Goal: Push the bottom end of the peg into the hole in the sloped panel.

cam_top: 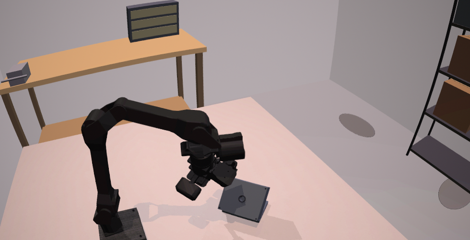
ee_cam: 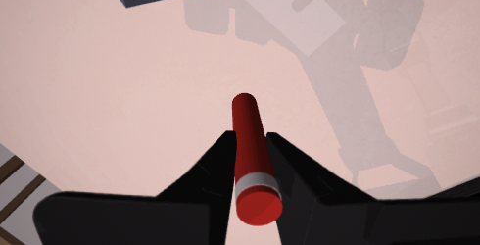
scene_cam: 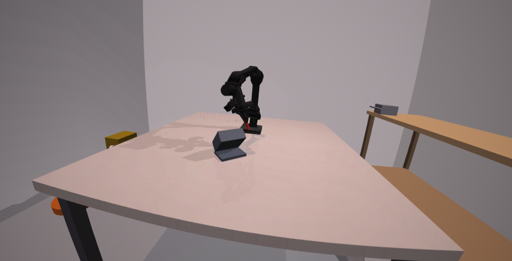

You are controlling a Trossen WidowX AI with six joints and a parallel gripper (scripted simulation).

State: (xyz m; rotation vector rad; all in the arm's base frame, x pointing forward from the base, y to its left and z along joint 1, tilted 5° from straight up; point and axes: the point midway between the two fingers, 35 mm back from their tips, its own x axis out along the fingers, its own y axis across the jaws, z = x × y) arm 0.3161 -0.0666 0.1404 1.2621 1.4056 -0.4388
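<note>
Now: the grey sloped panel 9 cm ahead of my gripper tip, 8 cm to the right of it and 7 cm below it. Round my gripper tip: red round peg 1 cm to the right, 2 cm above.
</note>
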